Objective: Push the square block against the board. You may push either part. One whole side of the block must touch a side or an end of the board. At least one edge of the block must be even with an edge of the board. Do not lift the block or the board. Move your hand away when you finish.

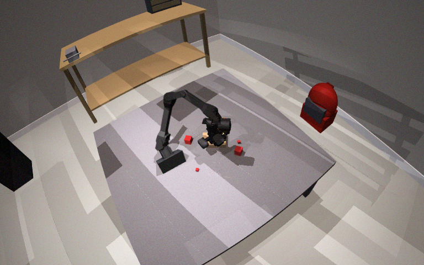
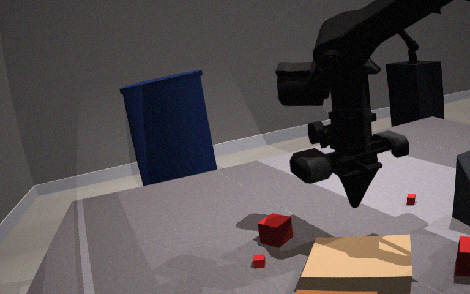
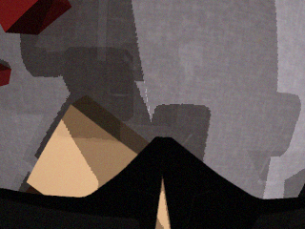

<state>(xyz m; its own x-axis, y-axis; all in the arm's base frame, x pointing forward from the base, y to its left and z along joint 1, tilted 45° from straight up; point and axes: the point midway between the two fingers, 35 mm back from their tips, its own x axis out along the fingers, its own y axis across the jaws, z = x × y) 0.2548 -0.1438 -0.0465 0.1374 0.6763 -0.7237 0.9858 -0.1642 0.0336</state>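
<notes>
The tan board lies 4 cm ahead of my gripper tip, 7 cm to the left of it and 5 cm below it. Round my gripper tip: orange square block 15 cm ahead, 15 cm to the left, 5 cm below.
</notes>
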